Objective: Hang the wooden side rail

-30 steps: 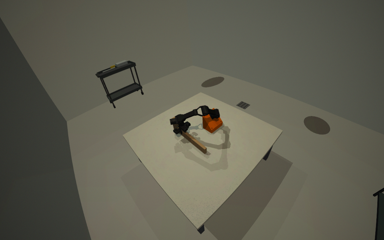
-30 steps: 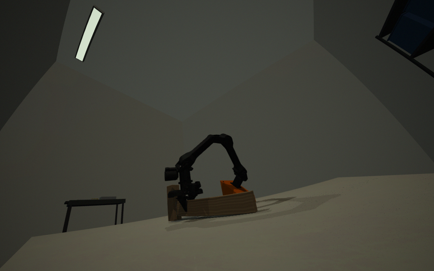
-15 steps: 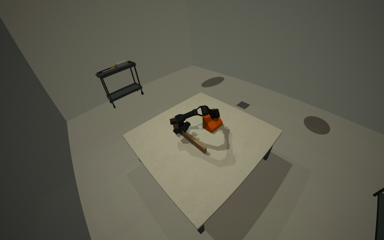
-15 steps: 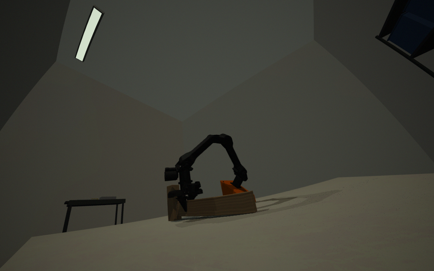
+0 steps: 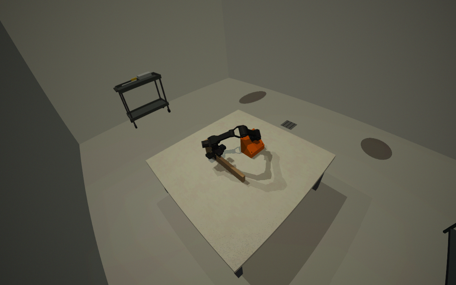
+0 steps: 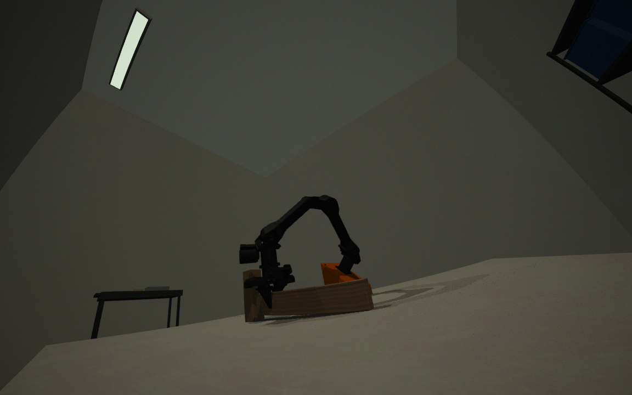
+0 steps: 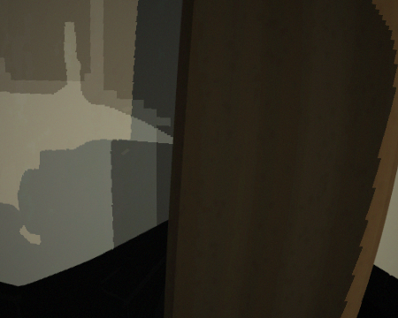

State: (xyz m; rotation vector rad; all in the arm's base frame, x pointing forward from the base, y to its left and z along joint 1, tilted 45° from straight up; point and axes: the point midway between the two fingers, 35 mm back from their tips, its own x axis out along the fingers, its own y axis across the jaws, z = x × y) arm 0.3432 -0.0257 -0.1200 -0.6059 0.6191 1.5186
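The headboard post lies 11 cm to the right of my gripper tip and 4 cm above it.
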